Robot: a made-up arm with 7 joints. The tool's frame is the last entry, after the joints.
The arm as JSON. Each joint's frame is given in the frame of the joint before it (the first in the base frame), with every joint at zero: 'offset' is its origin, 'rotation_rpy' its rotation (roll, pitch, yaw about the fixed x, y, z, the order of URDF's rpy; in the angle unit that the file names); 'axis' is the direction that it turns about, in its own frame. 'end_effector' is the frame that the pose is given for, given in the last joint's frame.
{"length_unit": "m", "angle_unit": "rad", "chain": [
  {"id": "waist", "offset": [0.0, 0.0, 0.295], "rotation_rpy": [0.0, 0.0, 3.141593], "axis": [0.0, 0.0, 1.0]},
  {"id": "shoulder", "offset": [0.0, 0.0, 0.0], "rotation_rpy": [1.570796, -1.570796, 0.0], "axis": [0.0, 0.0, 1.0]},
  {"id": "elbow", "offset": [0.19, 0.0, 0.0], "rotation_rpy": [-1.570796, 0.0, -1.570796], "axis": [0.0, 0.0, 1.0]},
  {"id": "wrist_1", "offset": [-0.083, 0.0, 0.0], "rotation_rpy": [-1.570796, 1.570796, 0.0], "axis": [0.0, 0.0, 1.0]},
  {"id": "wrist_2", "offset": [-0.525, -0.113, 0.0], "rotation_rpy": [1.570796, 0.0, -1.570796], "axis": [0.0, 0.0, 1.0]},
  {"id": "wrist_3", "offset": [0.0, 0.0, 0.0], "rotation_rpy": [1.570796, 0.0, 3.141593], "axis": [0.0, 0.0, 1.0]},
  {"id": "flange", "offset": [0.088, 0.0, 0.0], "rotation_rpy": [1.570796, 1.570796, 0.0], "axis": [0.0, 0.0, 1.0]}
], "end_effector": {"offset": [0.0, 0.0, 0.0], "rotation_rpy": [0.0, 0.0, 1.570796]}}
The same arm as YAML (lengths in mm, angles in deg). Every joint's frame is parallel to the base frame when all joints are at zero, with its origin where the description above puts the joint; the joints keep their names.
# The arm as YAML. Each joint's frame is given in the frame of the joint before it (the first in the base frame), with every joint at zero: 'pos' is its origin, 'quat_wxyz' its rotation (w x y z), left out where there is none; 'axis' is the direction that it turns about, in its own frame. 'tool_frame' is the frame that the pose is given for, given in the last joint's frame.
length_unit: mm
angle_unit: deg
joints:
  - joint: waist
    pos: [0.0, 0.0, 295.0]
    axis: [0.0, 0.0, 1.0]
  - joint: shoulder
    pos: [0.0, 0.0, 0.0]
    axis: [0.0, 1.0, 0.0]
  - joint: elbow
    pos: [0.0, 0.0, 190.0]
    axis: [0.0, 0.0, 1.0]
  - joint: wrist_1
    pos: [83.0, 0.0, 0.0]
    axis: [0.0, -1.0, 0.0]
  - joint: wrist_2
    pos: [-113.0, 0.0, 525.0]
    axis: [0.0, 0.0, 1.0]
  - joint: wrist_3
    pos: [0.0, 0.0, 0.0]
    axis: [0.0, -1.0, 0.0]
  - joint: flange
    pos: [88.0, 0.0, 0.0]
    axis: [0.0, 0.0, -1.0]
tool_frame:
  pos: [0.0, 0.0, 0.0]
  quat_wxyz: [0.0, 1.0, 0.0, 0.0]

